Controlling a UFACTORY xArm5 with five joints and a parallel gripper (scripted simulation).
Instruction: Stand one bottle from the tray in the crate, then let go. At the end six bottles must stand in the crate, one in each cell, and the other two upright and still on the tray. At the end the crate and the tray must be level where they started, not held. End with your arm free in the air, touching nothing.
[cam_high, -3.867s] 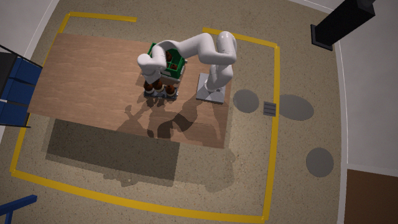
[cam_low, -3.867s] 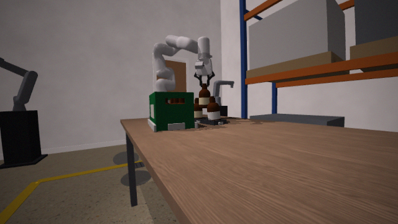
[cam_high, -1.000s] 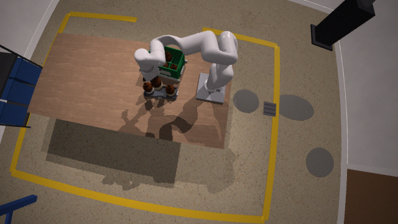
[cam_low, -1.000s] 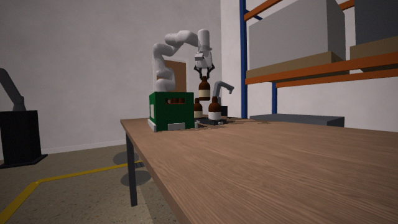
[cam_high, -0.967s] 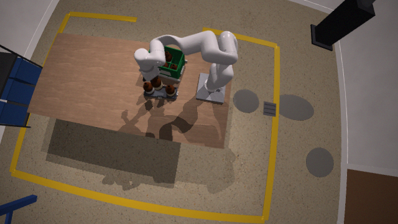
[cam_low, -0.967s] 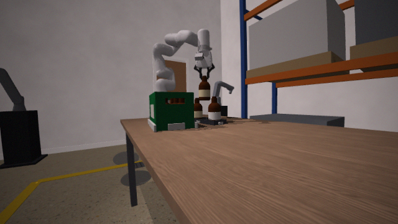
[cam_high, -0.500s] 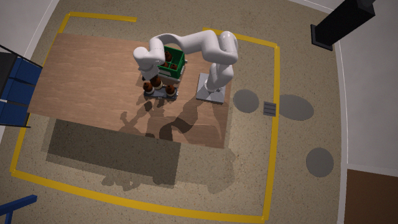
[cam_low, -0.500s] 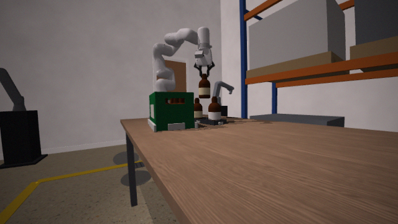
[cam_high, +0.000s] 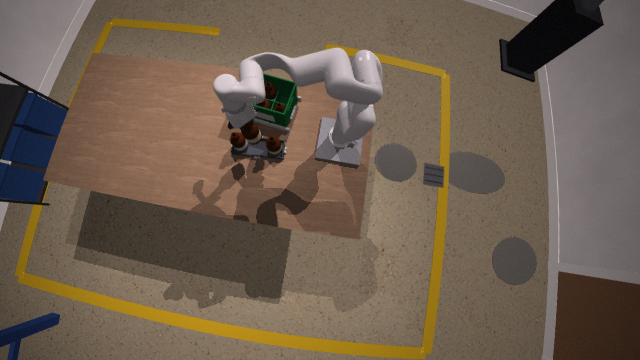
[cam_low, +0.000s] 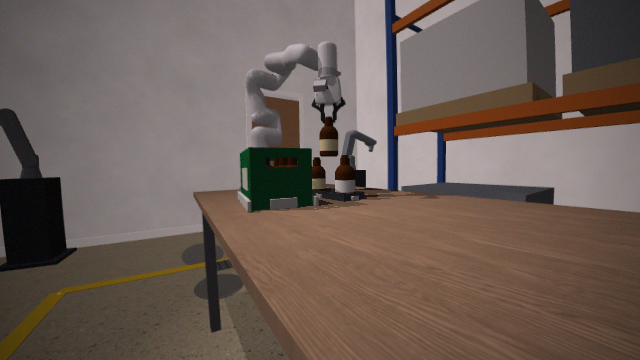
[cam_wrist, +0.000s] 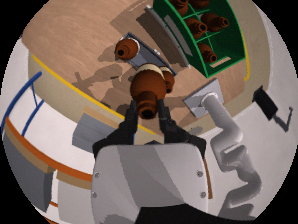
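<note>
Now: hand 8 cm above the bottle. Round my hand: tray 30 cm below; then green crate 1 cm ahead, 24 cm to the right, 23 cm below.
</note>
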